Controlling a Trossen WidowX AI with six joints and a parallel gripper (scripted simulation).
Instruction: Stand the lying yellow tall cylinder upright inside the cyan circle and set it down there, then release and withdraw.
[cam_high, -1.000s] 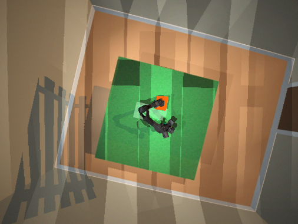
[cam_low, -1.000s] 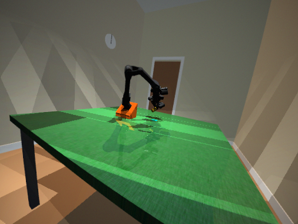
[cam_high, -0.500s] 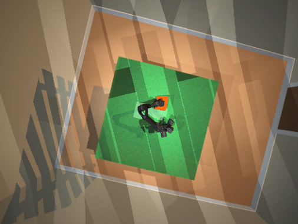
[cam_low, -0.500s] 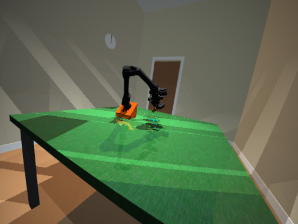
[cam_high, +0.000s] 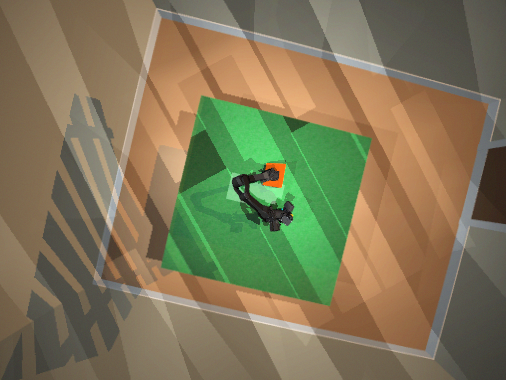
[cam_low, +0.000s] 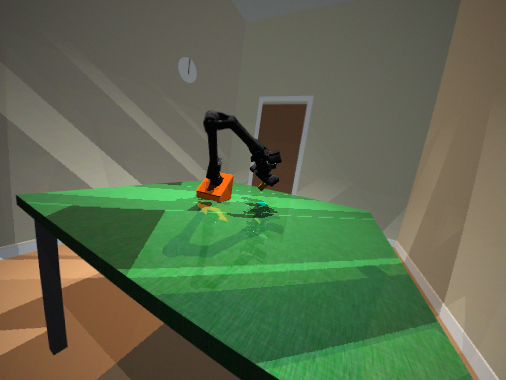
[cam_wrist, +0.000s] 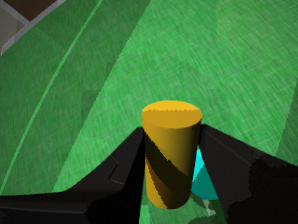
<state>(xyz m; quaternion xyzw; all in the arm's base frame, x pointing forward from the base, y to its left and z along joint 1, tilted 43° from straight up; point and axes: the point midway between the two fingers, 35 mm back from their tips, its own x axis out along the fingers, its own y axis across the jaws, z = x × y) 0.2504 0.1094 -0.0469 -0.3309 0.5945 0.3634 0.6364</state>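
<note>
The cyan circle lies 30 mm to the right of my gripper tip and 120 mm below it. From my gripper tip the other things lie so: yellow tall cylinder (10 mm behind, 10 mm to the right, 10 mm below).
</note>
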